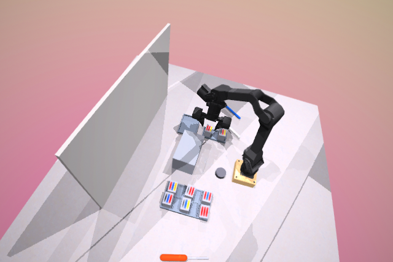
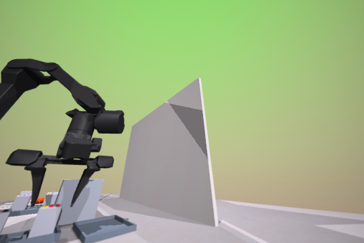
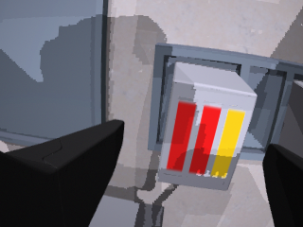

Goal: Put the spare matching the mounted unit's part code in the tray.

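Now: gripper tip 10 mm above the grey spare block. Round my gripper tip: mounted unit 180 mm to the left, 50 mm ahead; two-slot holder 50 mm below, 40 mm behind; tray 100 mm ahead, 50 mm below, 10 mm to the right.
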